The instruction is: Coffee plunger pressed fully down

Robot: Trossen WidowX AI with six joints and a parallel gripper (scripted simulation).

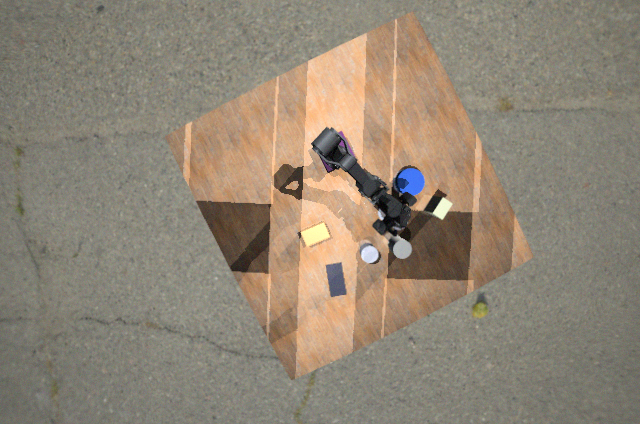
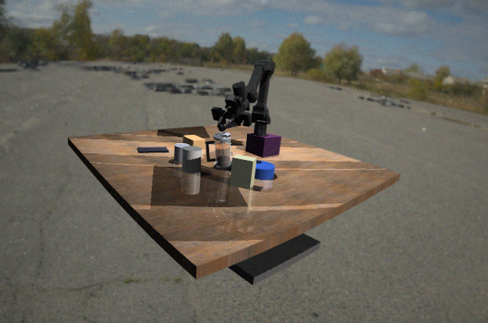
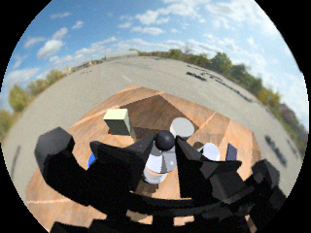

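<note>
Right now the coffee press is 1 cm behind my gripper tip, 1 cm to the right of it and 9 cm below it. Also, from my gripper tip: tan box (14 cm behind, 33 cm to the right, 16 cm below); then blue disc (10 cm behind, 15 cm to the left, 16 cm below).
</note>
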